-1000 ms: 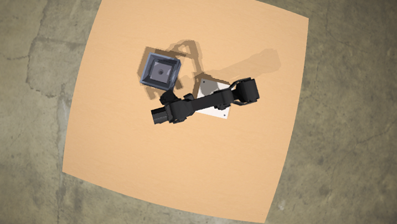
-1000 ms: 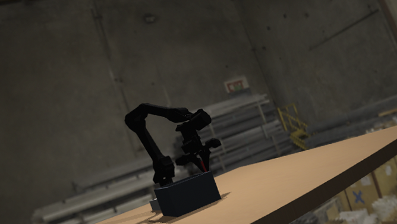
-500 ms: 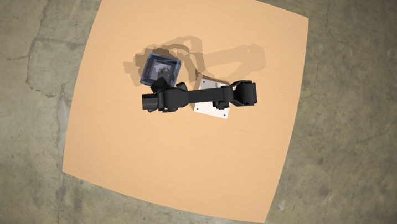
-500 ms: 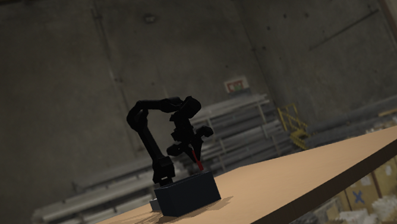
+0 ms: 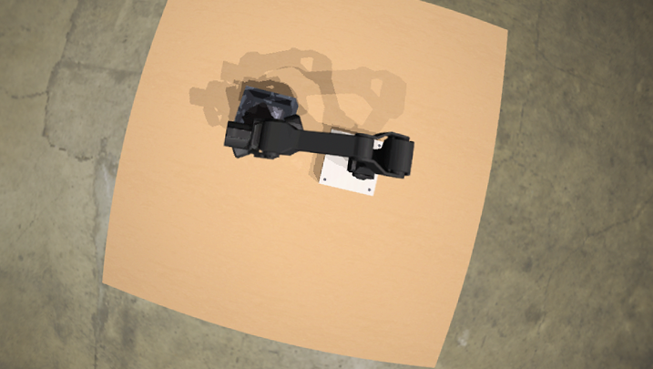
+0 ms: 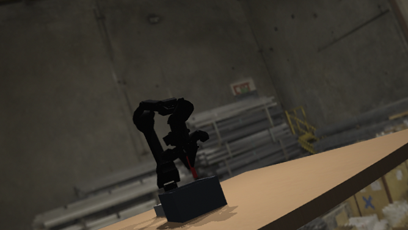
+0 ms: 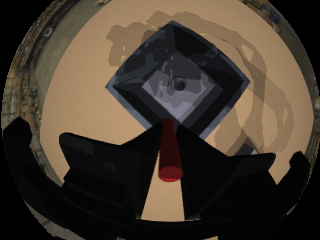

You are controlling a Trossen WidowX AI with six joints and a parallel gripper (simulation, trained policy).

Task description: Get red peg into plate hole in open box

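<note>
Now: gripper tip 10 mm past the red peg and 10 mm to the right of it. From my gripper tip the other things lie so: grey plate: 30 mm ahead, 50 mm to the right, 100 mm below; then box: 30 mm ahead, 50 mm to the right, 120 mm below.
</note>
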